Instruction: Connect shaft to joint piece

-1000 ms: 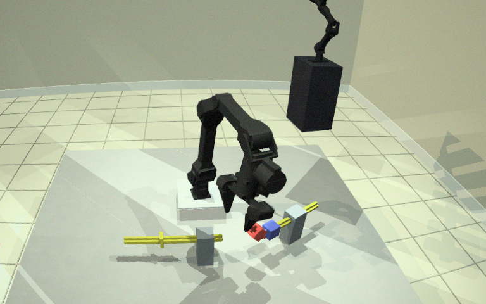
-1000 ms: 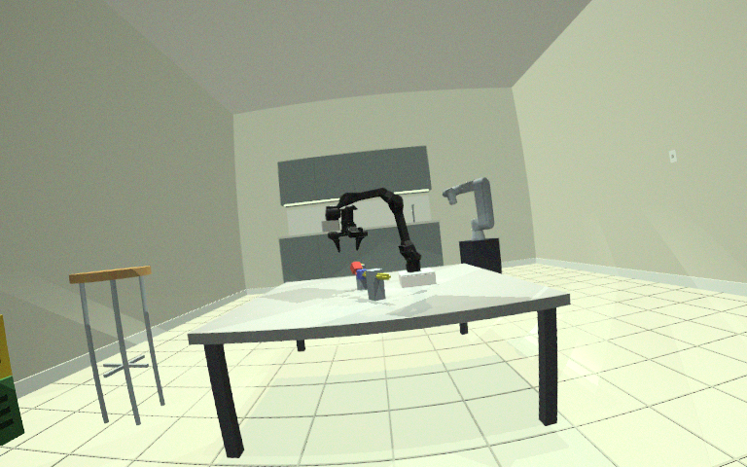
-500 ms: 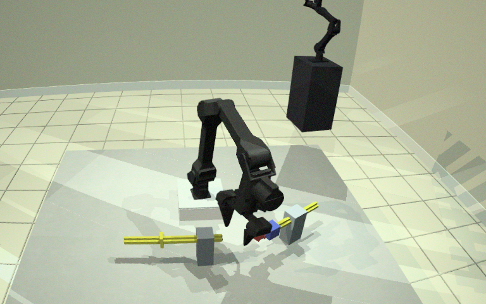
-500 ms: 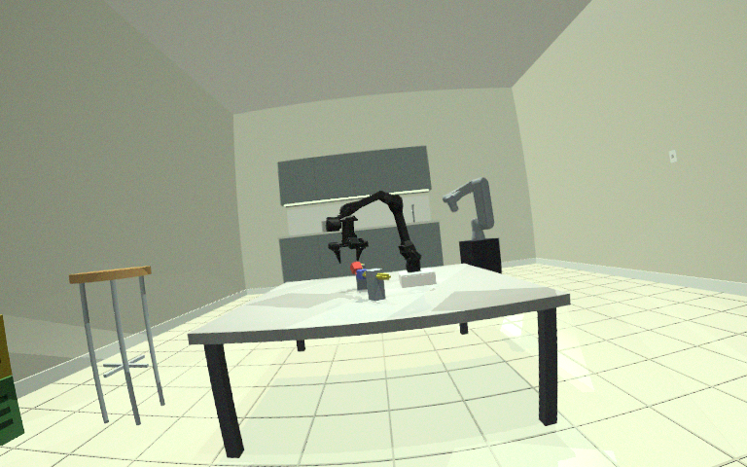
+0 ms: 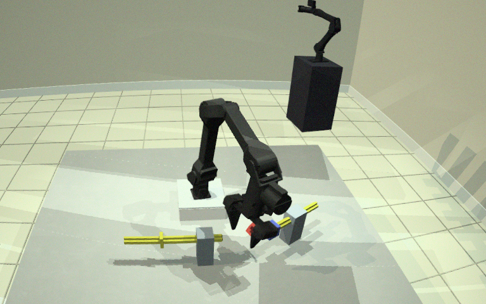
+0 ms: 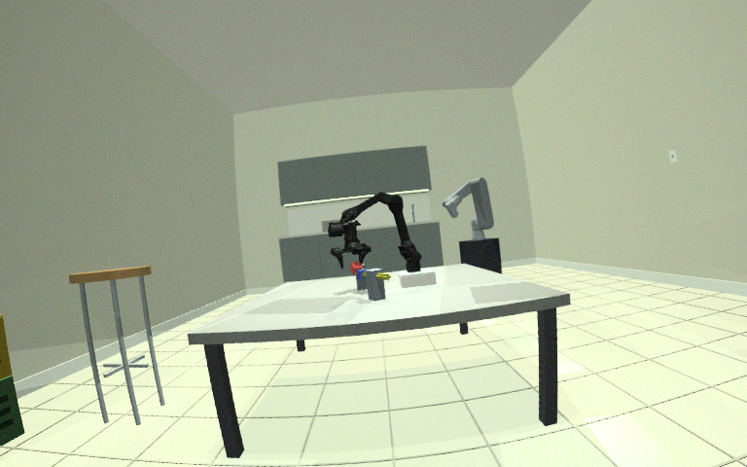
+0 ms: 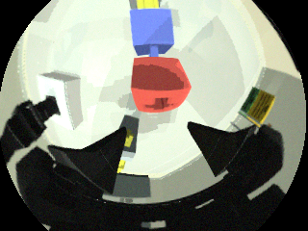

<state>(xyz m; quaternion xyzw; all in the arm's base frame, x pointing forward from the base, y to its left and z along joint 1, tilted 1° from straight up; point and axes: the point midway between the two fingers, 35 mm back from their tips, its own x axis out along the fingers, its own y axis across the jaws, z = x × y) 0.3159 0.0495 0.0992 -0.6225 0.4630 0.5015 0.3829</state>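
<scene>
Now: the red square joint piece 20 mm behind my gripper tip and 50 mm to the left of it.
</scene>
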